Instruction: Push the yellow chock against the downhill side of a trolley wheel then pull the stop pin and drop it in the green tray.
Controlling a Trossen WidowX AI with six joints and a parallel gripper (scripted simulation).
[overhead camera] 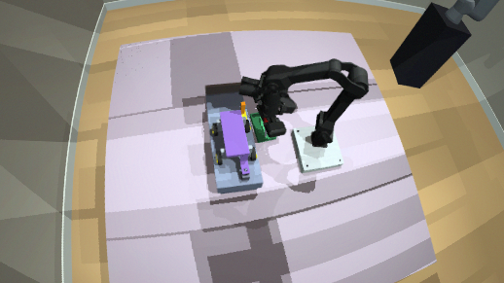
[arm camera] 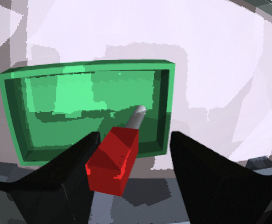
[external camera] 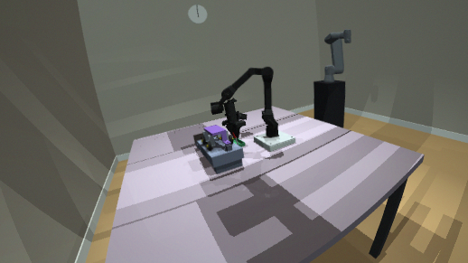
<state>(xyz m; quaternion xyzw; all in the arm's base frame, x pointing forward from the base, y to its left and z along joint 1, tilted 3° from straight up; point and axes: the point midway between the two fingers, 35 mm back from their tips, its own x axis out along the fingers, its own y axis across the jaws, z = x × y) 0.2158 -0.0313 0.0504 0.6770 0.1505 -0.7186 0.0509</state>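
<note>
The red-headed stop pin is right at my gripper tip. Round my gripper tip: green tray (10 mm ahead, 20 mm to the right, 60 mm below); yellow chock (90 mm ahead, 20 mm to the right, 30 mm above); purple trolley (120 mm ahead, 80 mm to the left, 60 mm above).
</note>
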